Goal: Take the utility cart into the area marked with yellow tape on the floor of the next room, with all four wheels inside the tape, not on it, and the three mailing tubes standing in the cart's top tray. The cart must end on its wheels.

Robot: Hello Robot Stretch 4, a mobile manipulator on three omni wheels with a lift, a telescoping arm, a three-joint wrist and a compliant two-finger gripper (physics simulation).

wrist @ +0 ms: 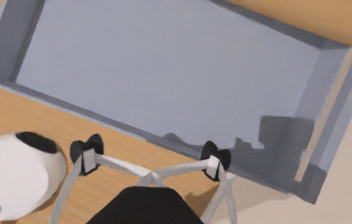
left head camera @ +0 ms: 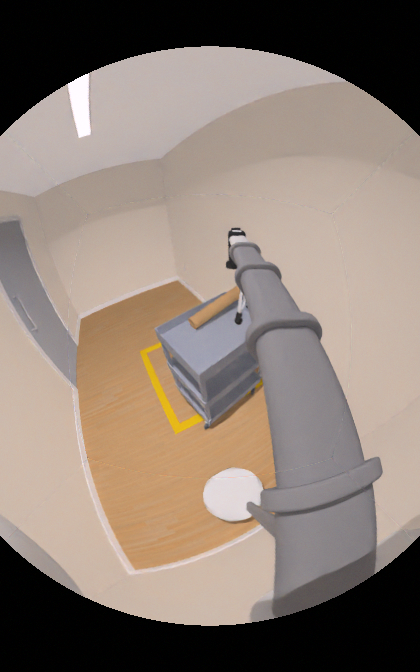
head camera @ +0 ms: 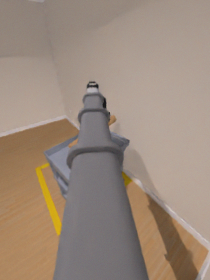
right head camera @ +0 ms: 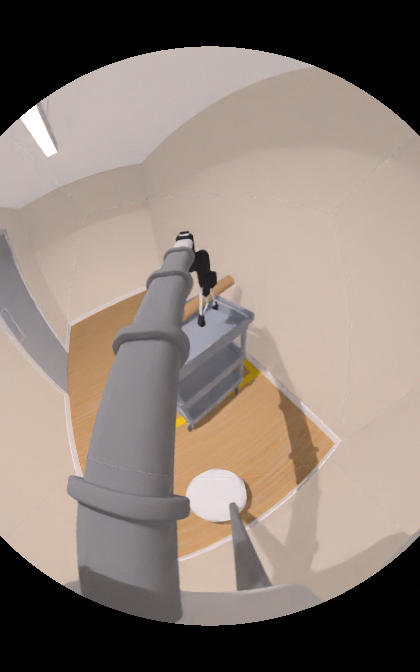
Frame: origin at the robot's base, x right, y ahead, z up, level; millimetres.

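Where they show: gripper, fingertip midpoint: [wrist: 153, 150].
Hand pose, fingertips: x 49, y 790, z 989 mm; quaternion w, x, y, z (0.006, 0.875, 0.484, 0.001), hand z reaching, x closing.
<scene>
After its pixels a point has its place.
The grey-blue utility cart [head camera: 59, 159] {x -338, y 870, z 766 mm} [left head camera: 202, 382] [right head camera: 216, 344] stands upright over the yellow tape [head camera: 48, 200] {x -682, y 920, z -27 mm} [left head camera: 162, 390] [right head camera: 252, 371]. Its near wheel [left head camera: 207, 426] [right head camera: 190, 427] appears at or just outside the tape line. The far wheels are hidden. A brown mailing tube [left head camera: 215, 309] [right head camera: 224, 286] slants across the top tray; whether it rests there I cannot tell. Other tubes do not show. My gripper [right head camera: 208, 313] [wrist: 153, 150] {x 49, y 790, z 989 mm} is open and empty, fingers pointing down at the top tray's near rim. In the wrist view, bare tray floor [wrist: 165, 65] {x -60, y 870, z 766 mm} shows.
A wall [head camera: 165, 100] {x 595, y 1017, z 1218 mm} [left head camera: 300, 240] [right head camera: 300, 240] runs close along the cart's far right side. My round white base [left head camera: 233, 494] [right head camera: 216, 495] is on the near floor. A grey door [left head camera: 35, 295] is at the left. My extended arm [head camera: 97, 210] {x 0, y 145, z 1410 mm} hides part of the cart.
</scene>
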